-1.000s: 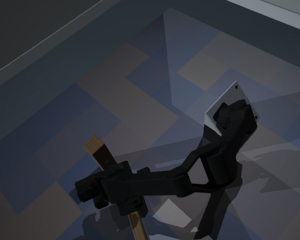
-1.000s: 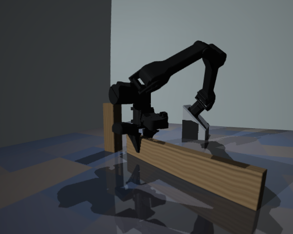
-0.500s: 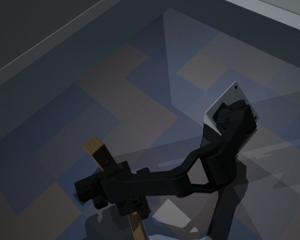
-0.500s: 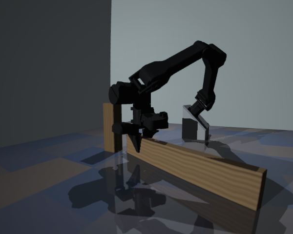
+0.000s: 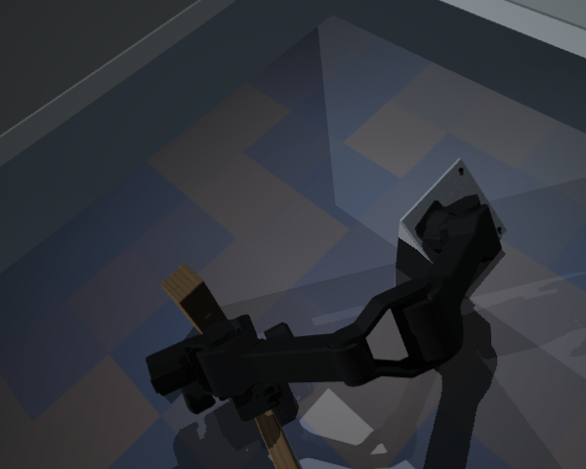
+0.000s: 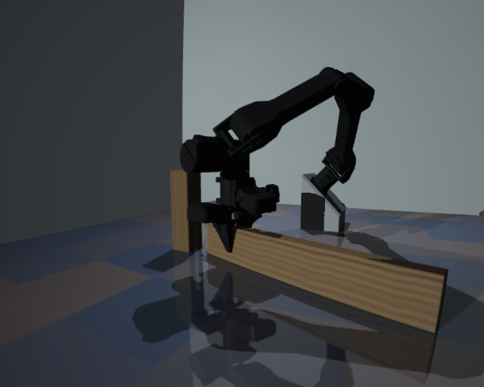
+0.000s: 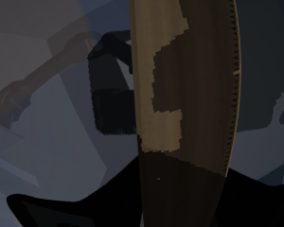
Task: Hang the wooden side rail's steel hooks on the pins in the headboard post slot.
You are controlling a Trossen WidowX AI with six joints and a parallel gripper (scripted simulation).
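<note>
The wooden headboard post is 130 mm to the right of my gripper tip, 60 mm above it and 40 mm behind it.
</note>
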